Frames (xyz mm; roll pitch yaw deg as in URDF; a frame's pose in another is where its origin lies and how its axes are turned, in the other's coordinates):
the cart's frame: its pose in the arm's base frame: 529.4 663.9 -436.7 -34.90 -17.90 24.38
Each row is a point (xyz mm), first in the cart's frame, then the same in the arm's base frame.
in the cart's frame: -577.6 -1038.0 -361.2
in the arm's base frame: 382.2 -564.4 -331.0
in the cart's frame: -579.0 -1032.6 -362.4
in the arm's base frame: 380.5 -561.0 -335.3
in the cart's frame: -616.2 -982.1 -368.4
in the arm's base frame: 342.1 -536.7 -378.9
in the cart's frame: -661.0 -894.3 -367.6
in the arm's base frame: 287.2 -482.0 -439.9
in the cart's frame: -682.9 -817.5 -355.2
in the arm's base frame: 248.8 -422.5 -478.7
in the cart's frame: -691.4 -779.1 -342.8
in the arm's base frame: 228.8 -389.2 -492.6
